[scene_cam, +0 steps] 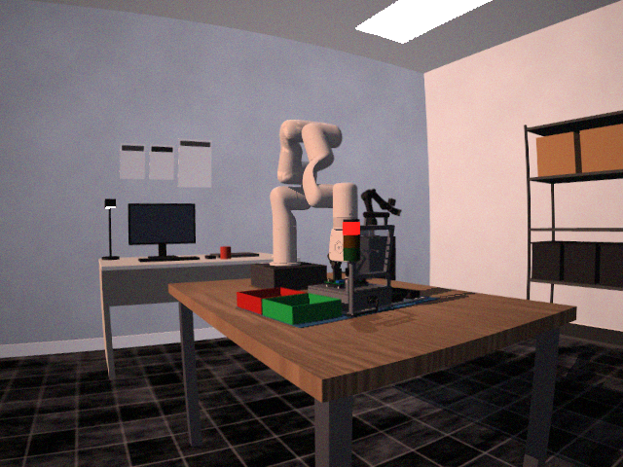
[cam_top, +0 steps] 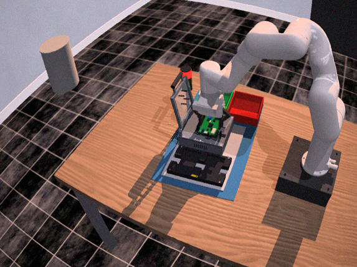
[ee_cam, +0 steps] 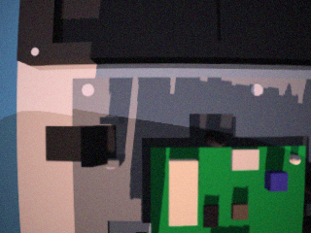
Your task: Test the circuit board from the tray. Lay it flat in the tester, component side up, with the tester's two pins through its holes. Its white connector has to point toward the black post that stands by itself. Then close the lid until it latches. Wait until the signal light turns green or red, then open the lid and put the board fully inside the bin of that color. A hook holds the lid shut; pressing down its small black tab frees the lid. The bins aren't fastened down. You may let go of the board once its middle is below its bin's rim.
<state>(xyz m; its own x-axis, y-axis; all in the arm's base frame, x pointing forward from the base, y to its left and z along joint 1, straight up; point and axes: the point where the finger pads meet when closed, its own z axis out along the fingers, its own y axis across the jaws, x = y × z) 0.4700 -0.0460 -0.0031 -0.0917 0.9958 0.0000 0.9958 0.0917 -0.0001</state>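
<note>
The green circuit board is 1 cm below my hand. Round my hand: black block: 7 cm behind, 5 cm to the left, 1 cm above; then green bin: 20 cm to the right, 7 cm below, 6 cm ahead; then clear lid: 12 cm ahead, 10 cm above, 1 cm to the left.
</note>
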